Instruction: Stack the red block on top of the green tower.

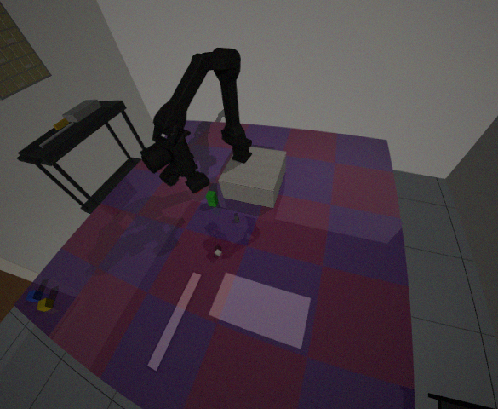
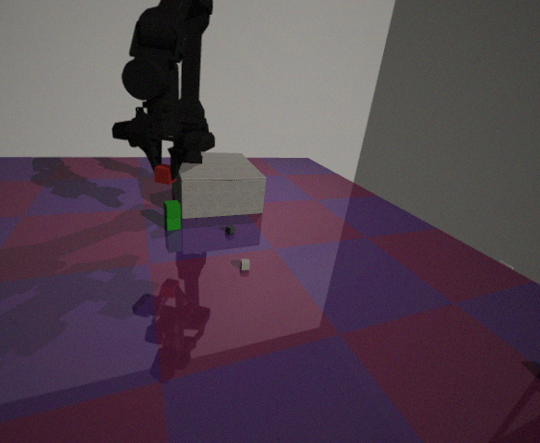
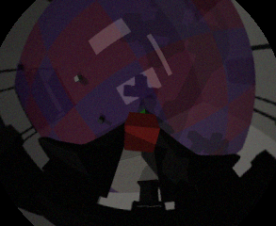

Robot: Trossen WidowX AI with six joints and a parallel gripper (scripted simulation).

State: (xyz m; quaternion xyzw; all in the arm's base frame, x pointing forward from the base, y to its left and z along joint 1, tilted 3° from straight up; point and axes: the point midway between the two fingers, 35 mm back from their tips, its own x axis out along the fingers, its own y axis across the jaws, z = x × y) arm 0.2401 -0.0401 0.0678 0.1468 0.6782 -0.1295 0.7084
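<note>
My gripper tip is now 14 cm to the right of the small dark cube, 13 cm above it and 2 cm past it. The rest, counted from my gripper tip: red block (1 cm above); small white cube (16 cm to the left, 13 cm below, 13 cm ahead).
</note>
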